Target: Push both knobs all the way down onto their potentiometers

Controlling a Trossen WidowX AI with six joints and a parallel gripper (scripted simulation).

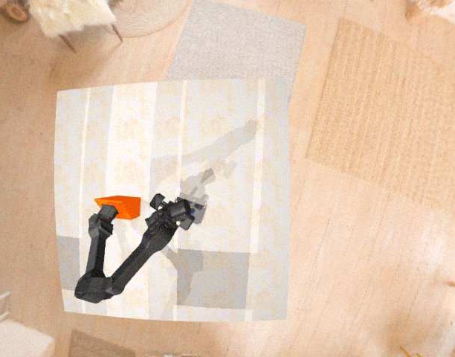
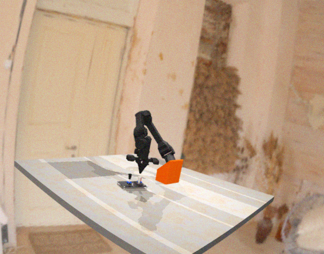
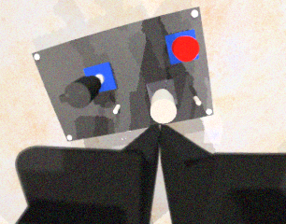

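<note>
Now: the white knob 4 cm below my gripper tip. Also, from my gripper tip: black knob: 4 cm to the right, 4 cm ahead, 3 cm below; blue potentiometer: 4 cm to the right, 4 cm below, 4 cm ahead.
</note>
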